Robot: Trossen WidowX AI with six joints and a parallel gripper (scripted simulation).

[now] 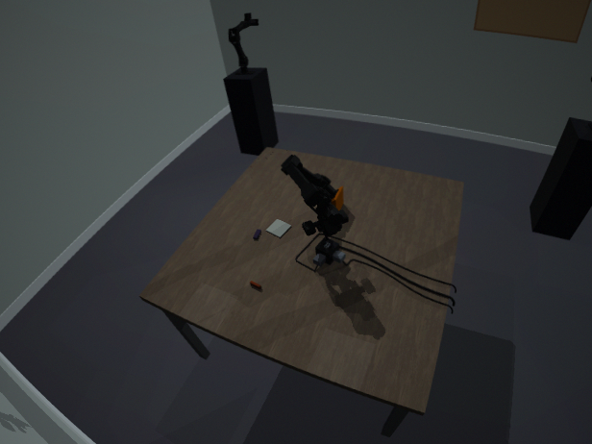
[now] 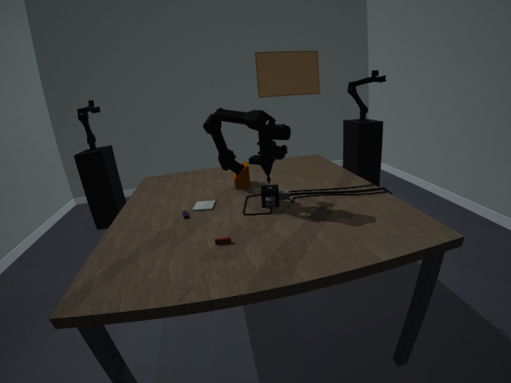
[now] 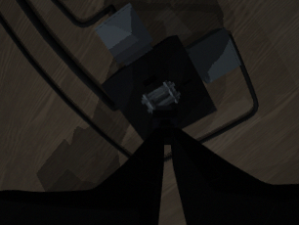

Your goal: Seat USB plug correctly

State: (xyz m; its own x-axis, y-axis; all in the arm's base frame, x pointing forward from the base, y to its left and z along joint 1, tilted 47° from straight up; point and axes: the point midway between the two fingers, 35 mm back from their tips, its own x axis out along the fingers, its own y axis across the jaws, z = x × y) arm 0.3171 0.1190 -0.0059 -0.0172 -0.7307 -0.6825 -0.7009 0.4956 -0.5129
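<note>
Now: the USB plug 20 mm below my gripper tip. From my gripper tip the other things lie so: USB socket (70 mm below); red piece (270 mm ahead, 230 mm to the right, 130 mm below); white pad (300 mm to the right, 130 mm below, 90 mm behind).
</note>
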